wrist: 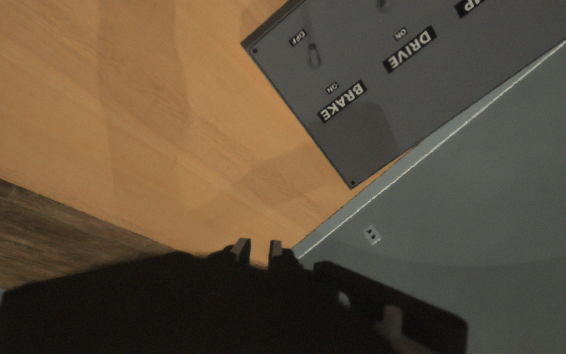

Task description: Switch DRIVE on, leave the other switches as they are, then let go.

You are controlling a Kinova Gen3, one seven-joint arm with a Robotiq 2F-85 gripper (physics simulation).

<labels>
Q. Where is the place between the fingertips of the gripper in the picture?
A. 260,255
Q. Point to a switch panel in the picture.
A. At 384,83
</labels>
